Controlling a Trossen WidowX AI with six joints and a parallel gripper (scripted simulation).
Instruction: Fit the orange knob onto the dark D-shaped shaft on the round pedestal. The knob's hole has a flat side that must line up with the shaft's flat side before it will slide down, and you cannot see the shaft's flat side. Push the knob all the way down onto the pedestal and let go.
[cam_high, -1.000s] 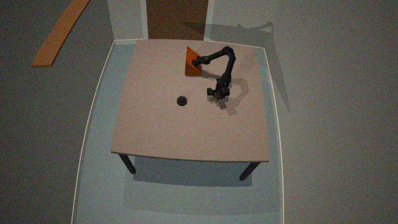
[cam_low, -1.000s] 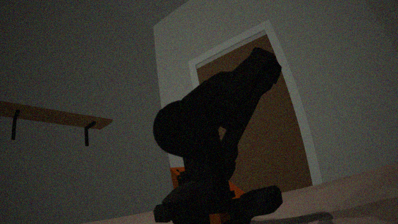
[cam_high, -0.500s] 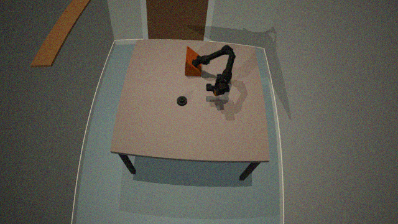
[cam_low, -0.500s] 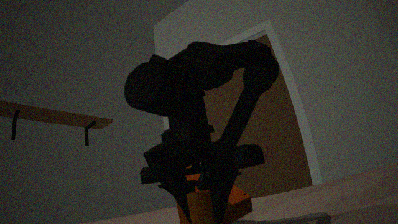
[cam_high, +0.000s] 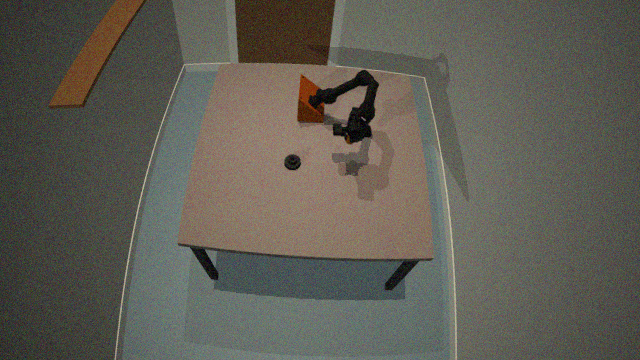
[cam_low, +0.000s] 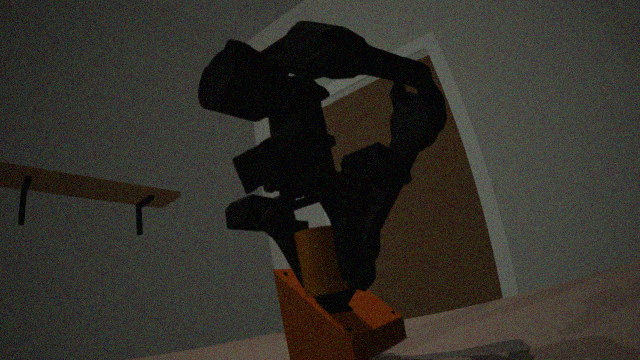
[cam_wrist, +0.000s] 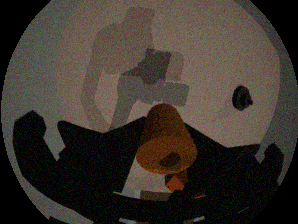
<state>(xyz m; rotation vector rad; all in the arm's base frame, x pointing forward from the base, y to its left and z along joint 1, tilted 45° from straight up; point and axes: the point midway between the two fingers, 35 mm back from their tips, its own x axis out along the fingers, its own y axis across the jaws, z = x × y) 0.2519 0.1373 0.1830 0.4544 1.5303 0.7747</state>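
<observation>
My gripper tip is now 10 cm short of the dark round pedestal, 27 cm to the left of it and 11 cm above it. The rest, counted from my gripper tip: orange knob 2 cm above.
</observation>
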